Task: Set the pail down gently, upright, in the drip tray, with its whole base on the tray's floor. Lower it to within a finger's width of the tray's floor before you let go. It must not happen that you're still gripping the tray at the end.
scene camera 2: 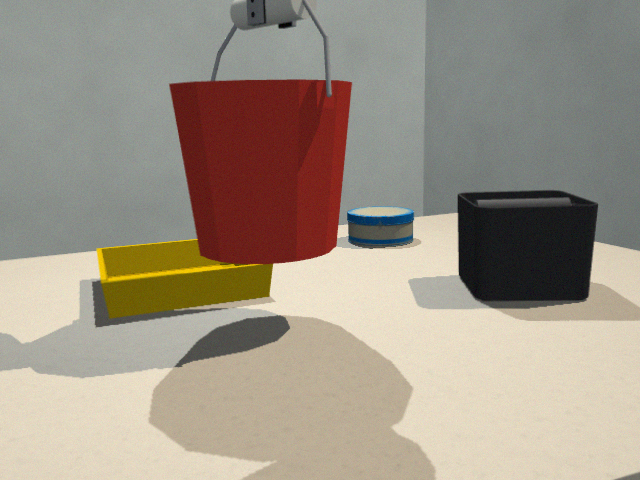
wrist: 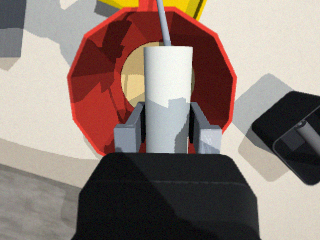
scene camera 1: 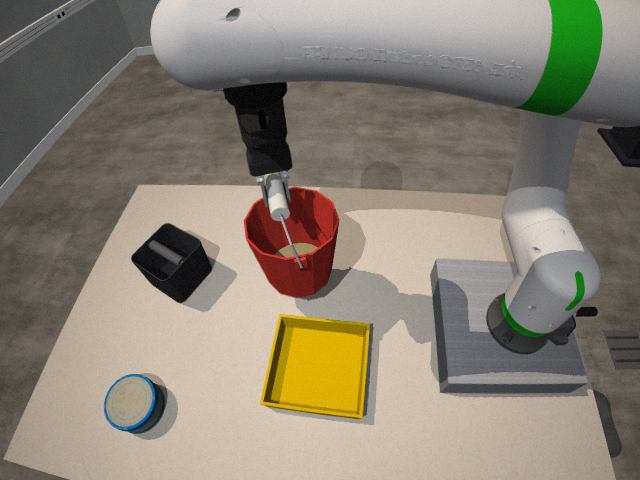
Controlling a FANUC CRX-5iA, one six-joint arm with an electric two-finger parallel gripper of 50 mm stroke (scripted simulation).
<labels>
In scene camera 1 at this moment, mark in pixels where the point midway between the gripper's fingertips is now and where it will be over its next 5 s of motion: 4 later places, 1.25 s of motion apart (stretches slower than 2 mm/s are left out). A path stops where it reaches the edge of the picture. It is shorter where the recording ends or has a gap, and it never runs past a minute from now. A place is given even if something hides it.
My gripper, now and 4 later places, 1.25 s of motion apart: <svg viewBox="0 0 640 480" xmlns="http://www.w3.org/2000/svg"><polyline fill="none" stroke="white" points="277,200 283,237 290,277 294,301 295,306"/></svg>
</labels>
